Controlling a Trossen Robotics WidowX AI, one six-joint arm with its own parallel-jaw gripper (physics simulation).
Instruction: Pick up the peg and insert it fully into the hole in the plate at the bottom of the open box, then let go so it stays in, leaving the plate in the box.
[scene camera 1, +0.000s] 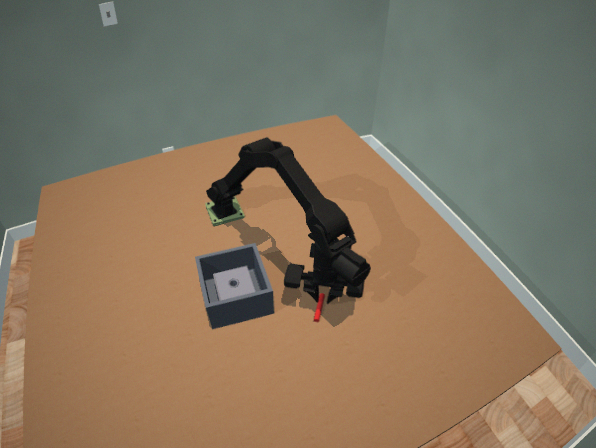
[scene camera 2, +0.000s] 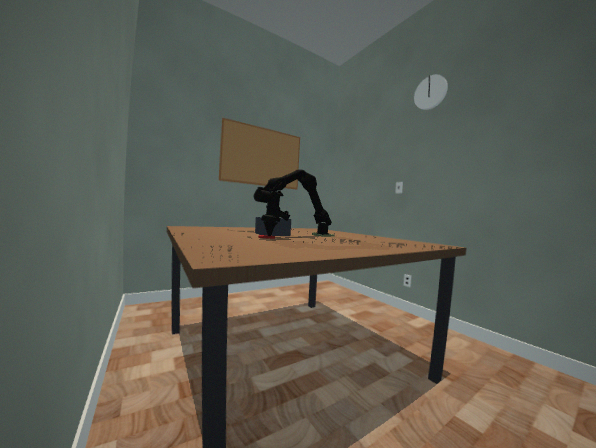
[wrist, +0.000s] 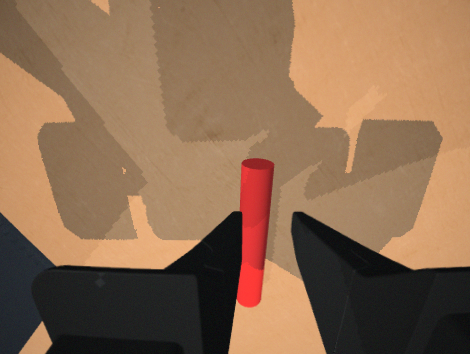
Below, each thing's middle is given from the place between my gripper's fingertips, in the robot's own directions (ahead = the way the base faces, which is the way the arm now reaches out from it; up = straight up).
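Labels:
Red peg (wrist: 257, 174): 10 mm to the right of my hand, 10 mm ahead of it, 10 mm below it. Blue-grey box (scene camera 1: 260, 303): 170 mm to the right of my hand, 140 mm behind it, 40 mm above it. Pale plate (scene camera 1: 235, 282): 170 mm to the right of my hand, 140 mm behind it, 20 mm above it. Going by their middles, the red peg is the nearest to my hand of the things named here.

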